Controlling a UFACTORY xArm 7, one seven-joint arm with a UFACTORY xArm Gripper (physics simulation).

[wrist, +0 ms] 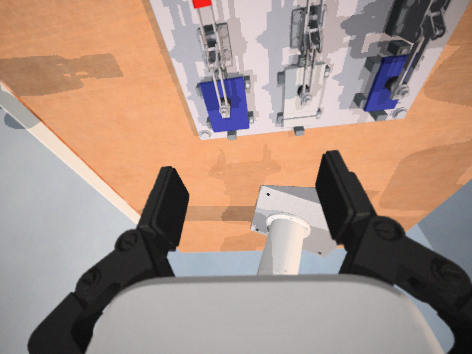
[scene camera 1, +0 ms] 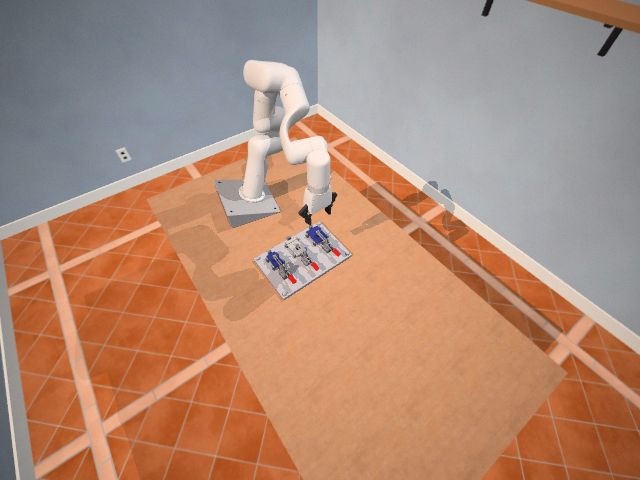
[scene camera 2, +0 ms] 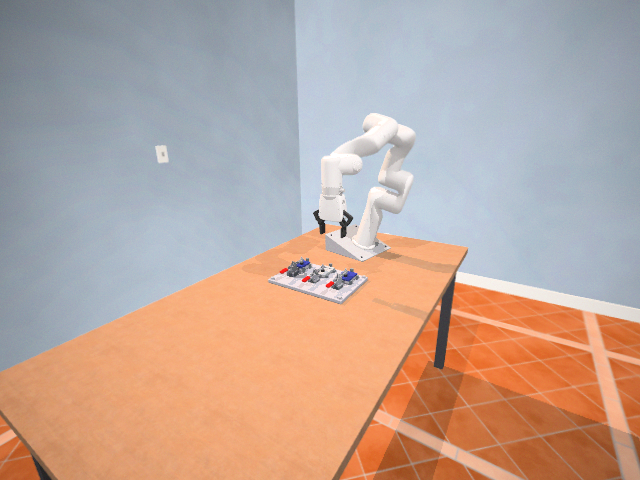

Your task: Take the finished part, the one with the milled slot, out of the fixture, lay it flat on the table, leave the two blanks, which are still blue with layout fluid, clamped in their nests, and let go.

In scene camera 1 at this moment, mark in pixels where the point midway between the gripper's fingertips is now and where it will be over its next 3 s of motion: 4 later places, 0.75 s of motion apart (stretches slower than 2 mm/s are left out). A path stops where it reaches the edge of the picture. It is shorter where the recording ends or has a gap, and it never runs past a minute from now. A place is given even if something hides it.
My gripper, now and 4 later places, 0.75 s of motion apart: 318, 217; 305, 221; 305, 221; 305, 221; 305, 221
